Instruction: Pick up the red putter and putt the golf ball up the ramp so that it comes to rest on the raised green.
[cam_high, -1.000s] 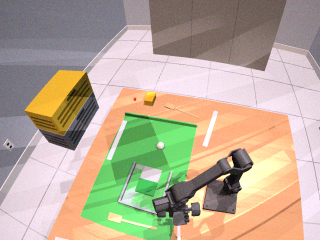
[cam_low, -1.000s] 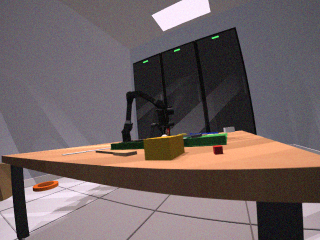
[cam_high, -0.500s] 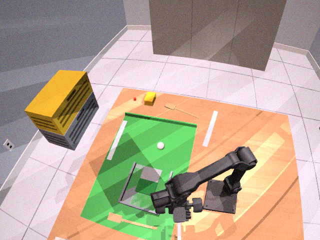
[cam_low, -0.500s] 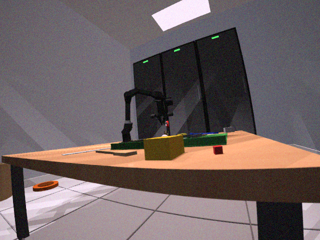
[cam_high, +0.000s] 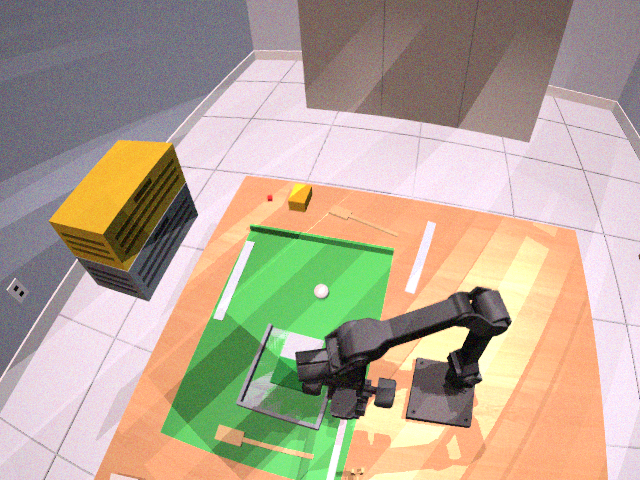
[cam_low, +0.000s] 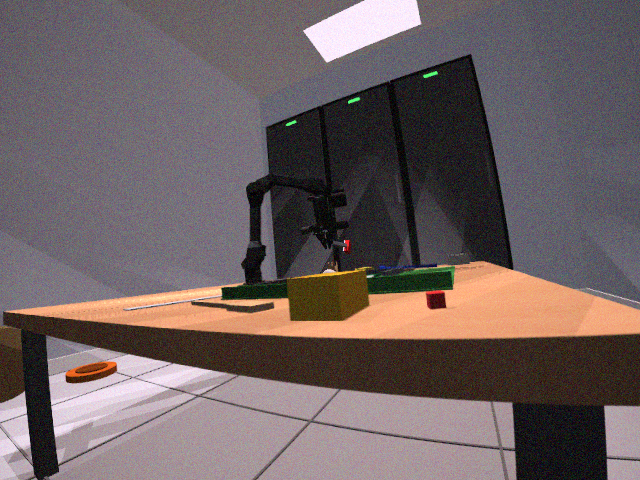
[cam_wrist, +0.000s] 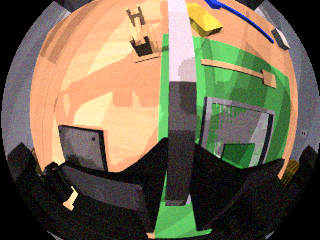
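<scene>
My gripper tip is 11 cm to the right of the red putter, 3 cm past it and 2 cm below it. The rest, counted from my gripper tip: green mat: 25 cm ahead, 14 cm to the right, 12 cm below; then grey frame: 17 cm ahead, 12 cm below, 3 cm to the right; then white golf ball: 31 cm to the right, 22 cm ahead, 10 cm below.
</scene>
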